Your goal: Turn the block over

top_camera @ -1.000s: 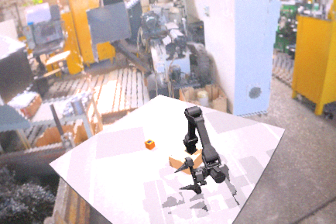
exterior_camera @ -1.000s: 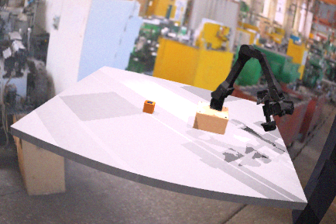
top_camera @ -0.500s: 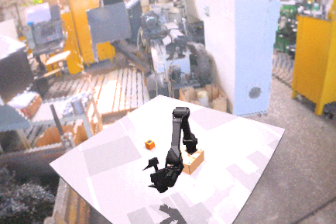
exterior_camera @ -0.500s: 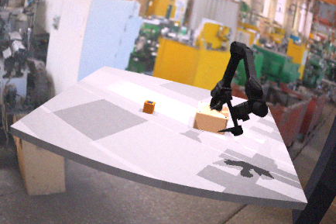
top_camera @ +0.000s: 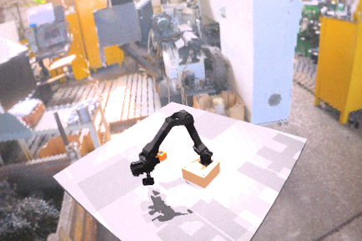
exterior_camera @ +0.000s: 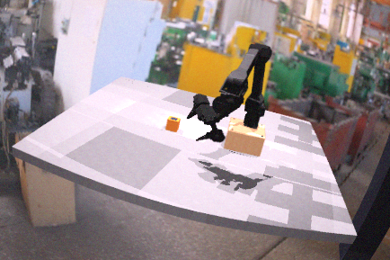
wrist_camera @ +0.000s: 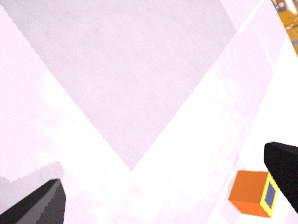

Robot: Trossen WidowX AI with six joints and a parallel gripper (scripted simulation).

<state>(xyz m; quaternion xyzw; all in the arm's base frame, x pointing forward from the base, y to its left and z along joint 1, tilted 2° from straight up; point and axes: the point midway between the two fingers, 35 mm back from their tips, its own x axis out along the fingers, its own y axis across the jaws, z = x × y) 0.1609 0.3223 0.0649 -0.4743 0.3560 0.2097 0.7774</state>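
Now: gripper tip 23 cm to the left of the orange block, 15 cm short of it and 8 cm above it.
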